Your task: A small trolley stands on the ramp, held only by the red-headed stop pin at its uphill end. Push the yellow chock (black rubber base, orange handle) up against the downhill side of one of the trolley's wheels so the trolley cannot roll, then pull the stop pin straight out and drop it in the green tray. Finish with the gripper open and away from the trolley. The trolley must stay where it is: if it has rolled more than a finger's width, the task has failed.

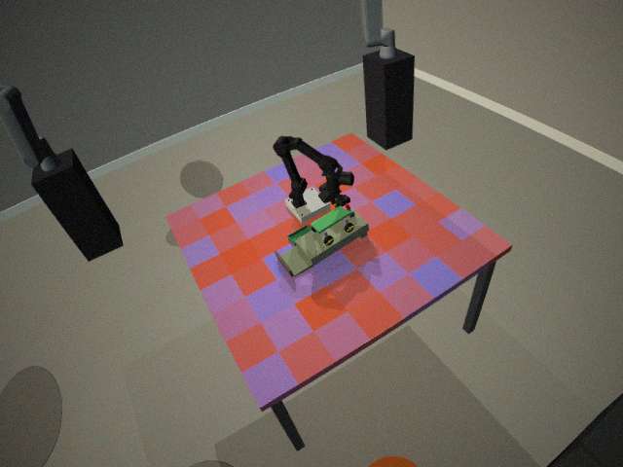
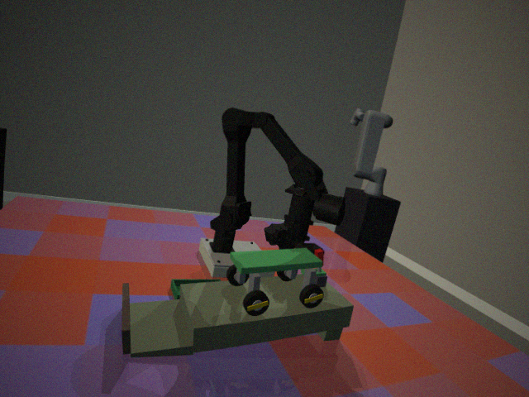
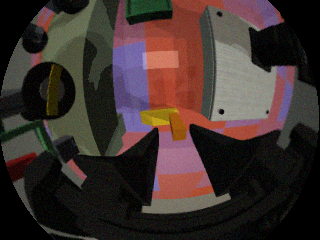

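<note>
My gripper tip is 2 cm short of the yellow chock and 3 cm above it. From my gripper tip the other things lie so: dark end board (17 cm ahead, 38 cm to the right, 2 cm below); red-headed stop pin (14 cm ahead, 8 cm above); green tray (4 cm ahead, 23 cm to the right, 6 cm below).
</note>
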